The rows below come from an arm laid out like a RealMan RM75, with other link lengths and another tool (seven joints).
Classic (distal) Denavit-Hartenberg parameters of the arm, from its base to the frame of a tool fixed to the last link. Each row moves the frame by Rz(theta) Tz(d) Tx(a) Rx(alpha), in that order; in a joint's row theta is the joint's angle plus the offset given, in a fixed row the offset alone. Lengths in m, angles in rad.
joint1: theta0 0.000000  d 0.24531  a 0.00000  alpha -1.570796
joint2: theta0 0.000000  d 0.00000  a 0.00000  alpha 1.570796
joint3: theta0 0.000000  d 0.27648  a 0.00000  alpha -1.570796
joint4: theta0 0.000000  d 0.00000  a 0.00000  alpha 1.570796
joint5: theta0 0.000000  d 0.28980  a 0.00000  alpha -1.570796
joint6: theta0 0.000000  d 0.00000  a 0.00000  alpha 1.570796
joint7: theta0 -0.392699  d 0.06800  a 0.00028  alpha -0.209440
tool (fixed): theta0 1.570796  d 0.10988  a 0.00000  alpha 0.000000
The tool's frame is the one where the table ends.
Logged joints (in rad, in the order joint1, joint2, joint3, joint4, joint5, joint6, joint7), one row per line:
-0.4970, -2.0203, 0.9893, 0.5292, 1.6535, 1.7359, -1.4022
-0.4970, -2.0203, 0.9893, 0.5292, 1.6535, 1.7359, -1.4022
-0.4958, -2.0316, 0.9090, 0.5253, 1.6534, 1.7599, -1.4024
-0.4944, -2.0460, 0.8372, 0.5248, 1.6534, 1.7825, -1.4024
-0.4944, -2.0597, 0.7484, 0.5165, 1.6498, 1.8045, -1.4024
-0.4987, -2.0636, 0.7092, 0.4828, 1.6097, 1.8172, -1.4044
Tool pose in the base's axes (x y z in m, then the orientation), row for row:
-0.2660, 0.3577, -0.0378, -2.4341, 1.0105, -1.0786
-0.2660, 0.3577, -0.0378, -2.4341, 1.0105, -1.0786
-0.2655, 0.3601, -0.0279, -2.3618, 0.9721, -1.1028
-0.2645, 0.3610, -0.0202, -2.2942, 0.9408, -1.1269
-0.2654, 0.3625, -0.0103, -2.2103, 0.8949, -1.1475
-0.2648, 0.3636, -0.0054, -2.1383, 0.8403, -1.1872
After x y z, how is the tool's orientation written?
As a rotation vector, in radians.
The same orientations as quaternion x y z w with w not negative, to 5 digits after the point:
-0.84555, 0.35102, -0.37468, 0.14642
-0.84555, 0.35102, -0.37468, 0.14642
-0.83528, 0.34380, -0.39002, 0.17885
-0.82400, 0.33790, -0.40474, 0.20745
-0.80976, 0.32785, -0.42039, 0.24511
-0.79516, 0.31248, -0.44148, 0.27419

